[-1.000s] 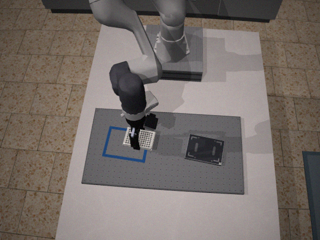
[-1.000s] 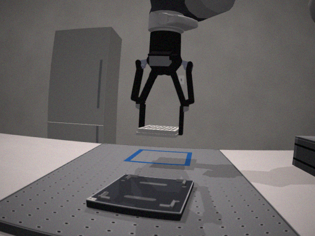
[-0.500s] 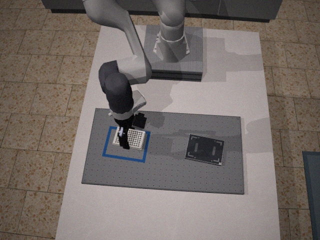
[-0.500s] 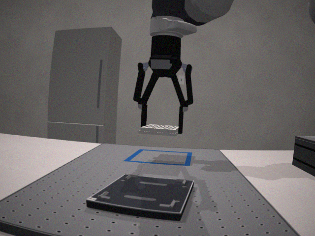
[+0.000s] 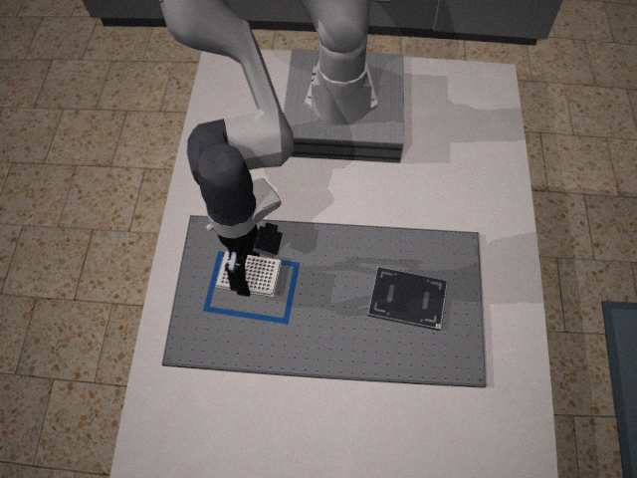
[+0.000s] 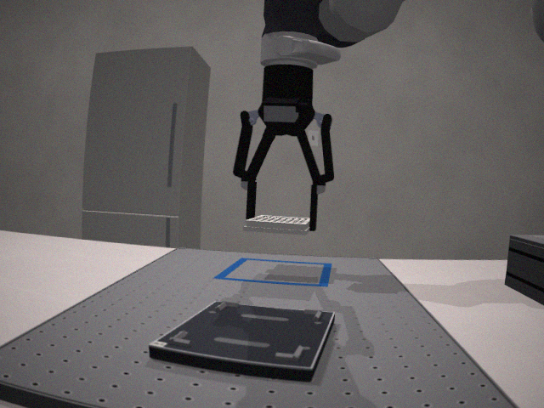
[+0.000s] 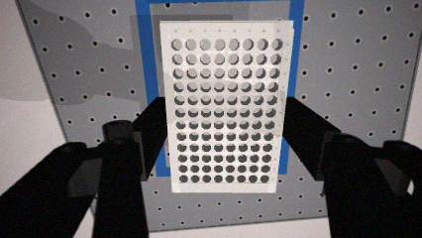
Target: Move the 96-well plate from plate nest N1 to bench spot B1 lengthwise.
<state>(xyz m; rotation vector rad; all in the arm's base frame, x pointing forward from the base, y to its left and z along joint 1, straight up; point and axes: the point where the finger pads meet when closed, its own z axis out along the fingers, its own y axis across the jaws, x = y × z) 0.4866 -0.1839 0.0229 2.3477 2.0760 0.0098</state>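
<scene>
Right now the white 96-well plate is 2 cm below my hand. Also, from my hand: black plate nest: 1 cm ahead, 35 cm to the left, 8 cm below.
</scene>
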